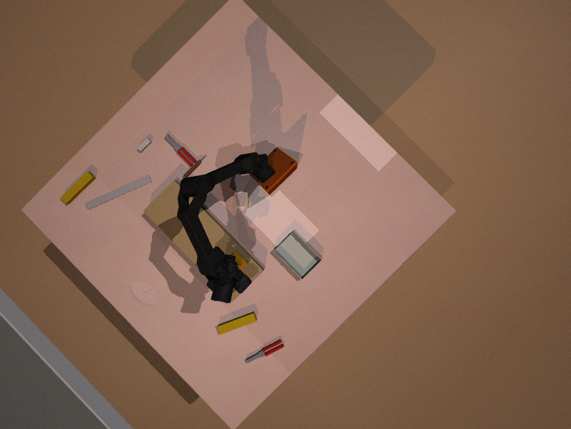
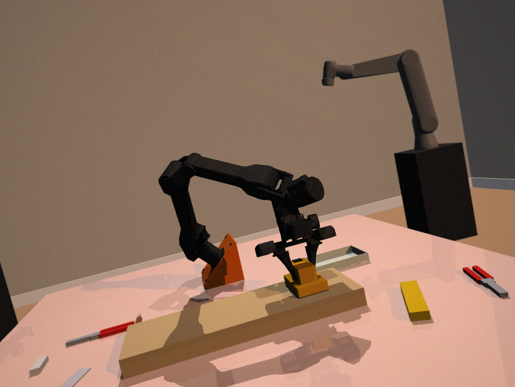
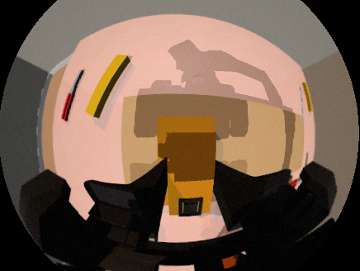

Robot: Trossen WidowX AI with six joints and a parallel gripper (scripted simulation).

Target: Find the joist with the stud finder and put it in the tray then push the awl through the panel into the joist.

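My gripper tip is 4 cm past the indicator window and 3 cm below it. Also, from my gripper tip: grey tray: 24 cm behind, 13 cm to the left, 5 cm below; then awl: 43 cm to the right, 16 cm behind, 6 cm below; then stud finder: 2 cm behind, 2 cm above.
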